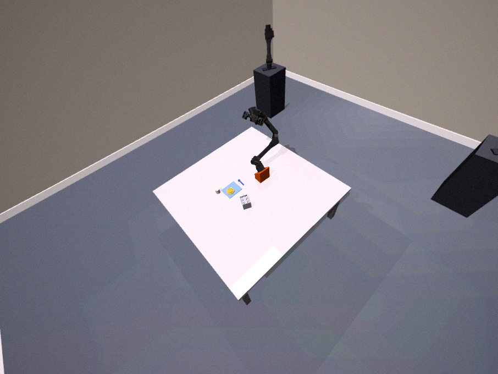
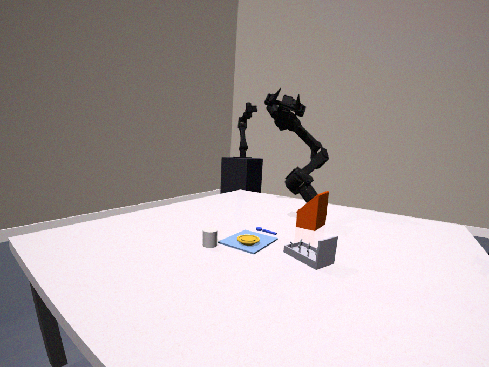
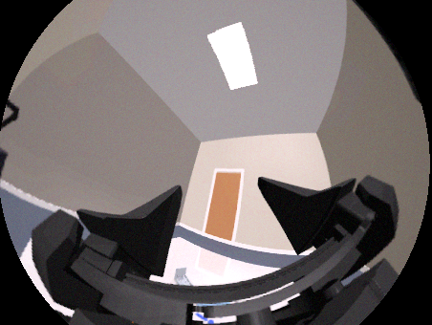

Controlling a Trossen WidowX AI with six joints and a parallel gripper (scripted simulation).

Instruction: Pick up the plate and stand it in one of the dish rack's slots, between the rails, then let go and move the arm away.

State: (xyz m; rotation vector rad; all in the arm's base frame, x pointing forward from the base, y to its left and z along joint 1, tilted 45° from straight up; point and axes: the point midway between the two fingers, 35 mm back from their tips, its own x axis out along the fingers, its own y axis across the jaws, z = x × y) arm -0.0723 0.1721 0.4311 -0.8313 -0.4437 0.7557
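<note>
My gripper tip is now 53 cm above the yellow plate, 41 cm short of it and 7 cm to the right of it. The rest, counted from my gripper tip: blue spoon (54 cm below, 26 cm ahead, 5 cm to the left); grey cup (52 cm below, 48 cm ahead, 1 cm to the right); grey dish rack (52 cm below, 39 cm ahead, 26 cm to the left).
</note>
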